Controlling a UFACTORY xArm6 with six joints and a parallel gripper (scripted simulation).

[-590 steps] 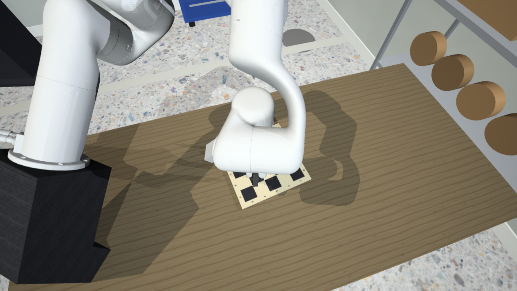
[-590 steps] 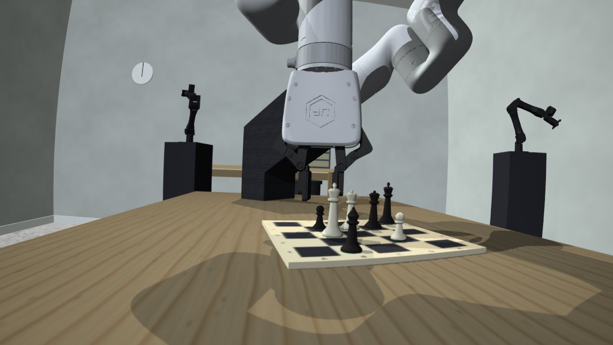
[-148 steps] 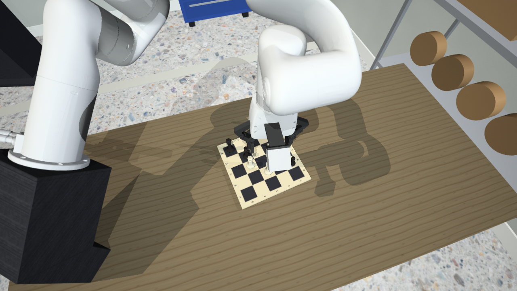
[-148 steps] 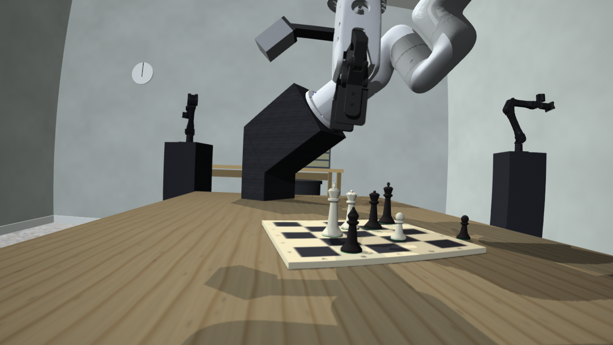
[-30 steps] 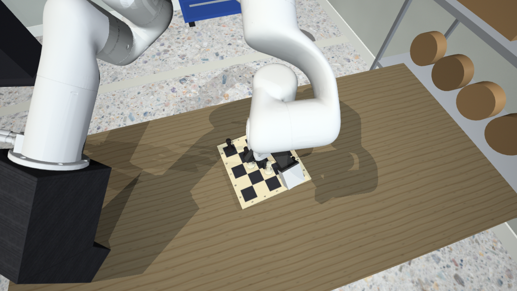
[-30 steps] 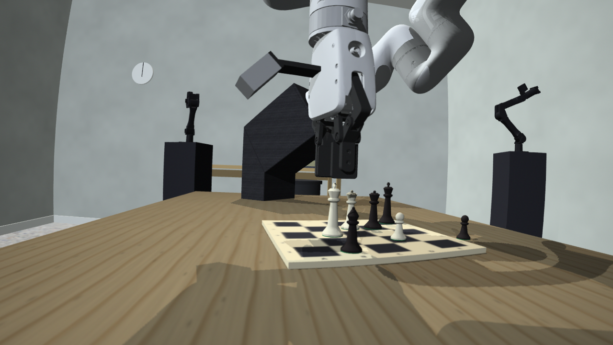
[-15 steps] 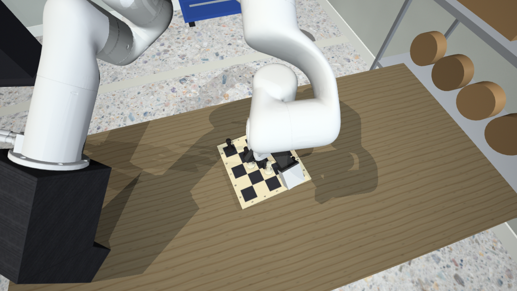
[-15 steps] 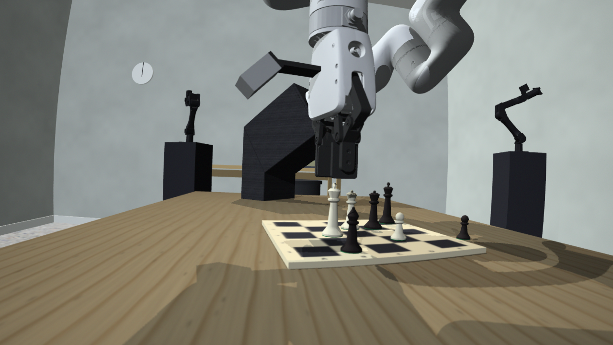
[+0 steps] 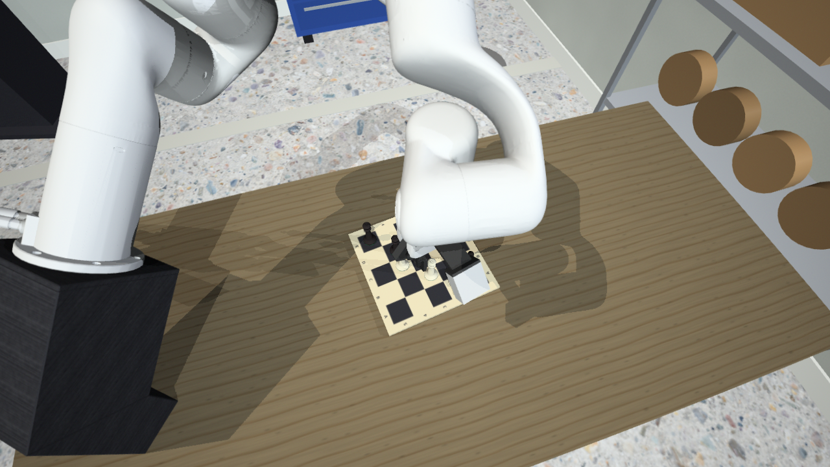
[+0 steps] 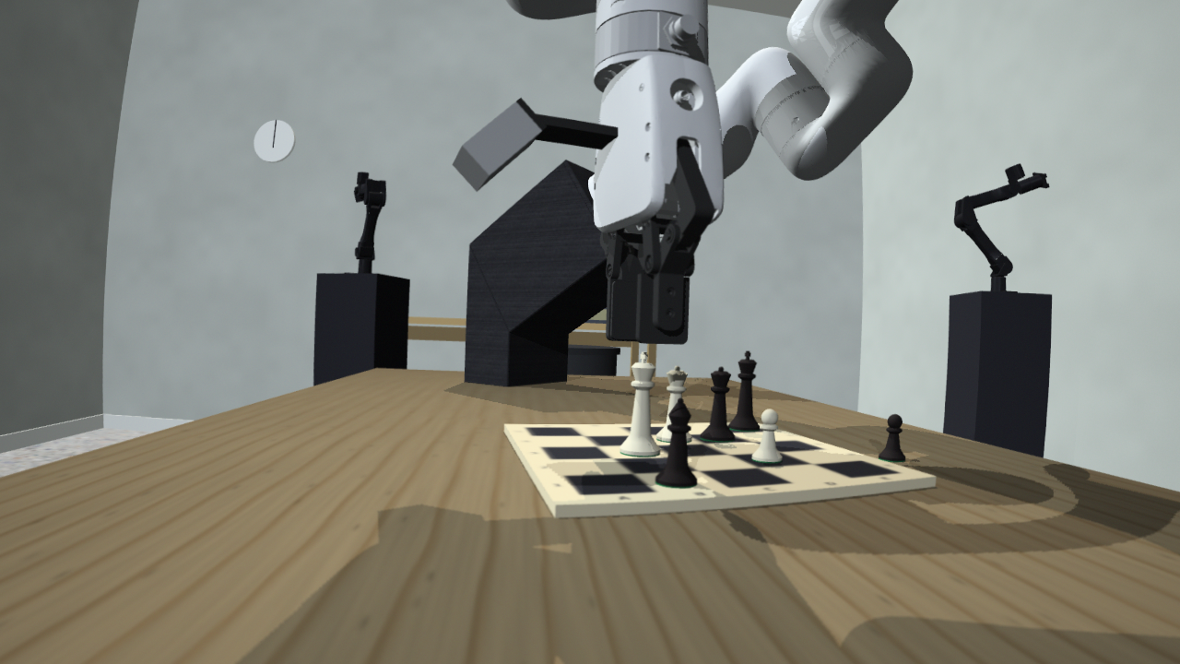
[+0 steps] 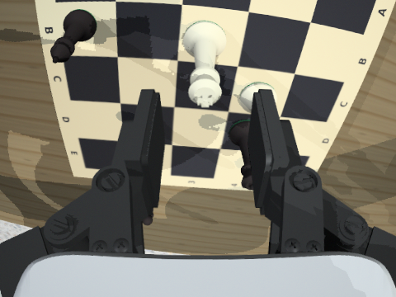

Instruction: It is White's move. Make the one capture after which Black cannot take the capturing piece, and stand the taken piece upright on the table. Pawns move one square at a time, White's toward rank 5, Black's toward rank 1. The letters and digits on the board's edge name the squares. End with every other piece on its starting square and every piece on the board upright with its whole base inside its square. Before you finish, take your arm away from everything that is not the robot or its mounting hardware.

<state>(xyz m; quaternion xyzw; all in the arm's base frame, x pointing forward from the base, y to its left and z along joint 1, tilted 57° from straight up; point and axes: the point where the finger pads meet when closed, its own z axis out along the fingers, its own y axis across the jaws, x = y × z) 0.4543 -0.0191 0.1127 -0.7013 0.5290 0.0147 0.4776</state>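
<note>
Now: the white king 6 cm below my hand. Also, from my hand: black queen 6 cm below, 6 cm behind, 5 cm to the left; white queen 6 cm below, 5 cm behind, 2 cm to the left; chessboard 9 cm below, 3 cm to the left, 2 cm behind.
</note>
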